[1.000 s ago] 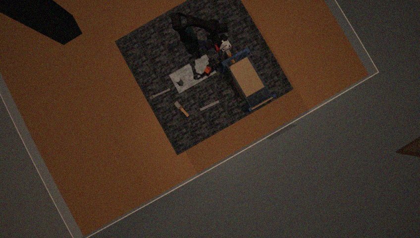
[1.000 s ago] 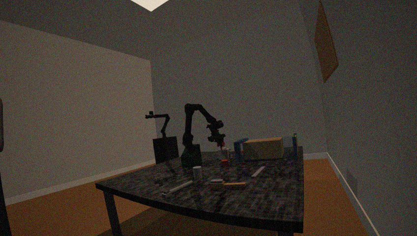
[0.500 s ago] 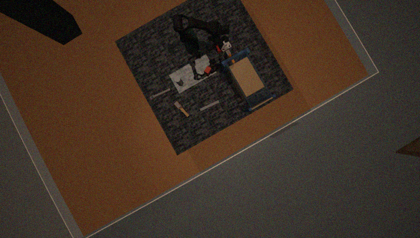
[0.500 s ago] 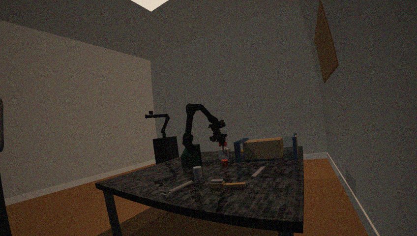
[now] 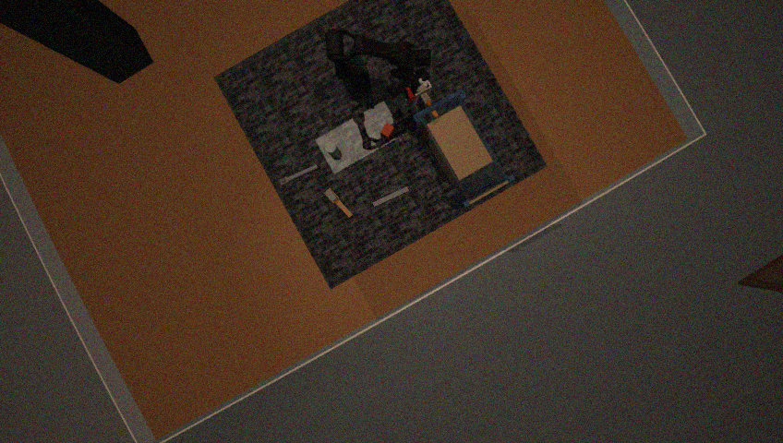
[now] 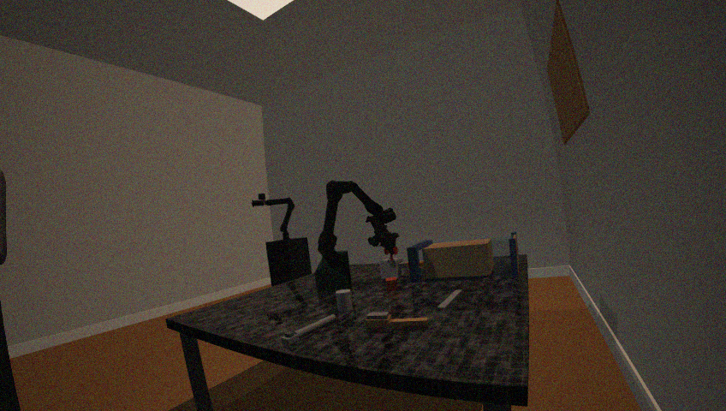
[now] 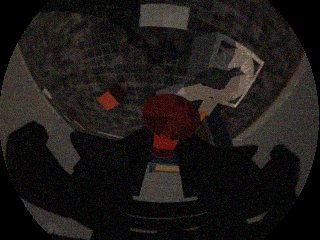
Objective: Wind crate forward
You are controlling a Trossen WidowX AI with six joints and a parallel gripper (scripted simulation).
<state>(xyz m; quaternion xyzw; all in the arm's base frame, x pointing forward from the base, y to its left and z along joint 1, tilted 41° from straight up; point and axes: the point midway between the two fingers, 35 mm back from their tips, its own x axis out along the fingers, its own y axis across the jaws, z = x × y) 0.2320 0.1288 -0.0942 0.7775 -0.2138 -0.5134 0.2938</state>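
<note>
Right now the winch handle is 3 cm to the left of my gripper tip, 3 cm below it and 3 cm behind it. Also, from my gripper tip: red grip: 2 cm behind; blue steel frame: 10 cm ahead, 9 cm to the left, 2 cm below; winch: 10 cm below, 8 cm to the left, 8 cm behind.
</note>
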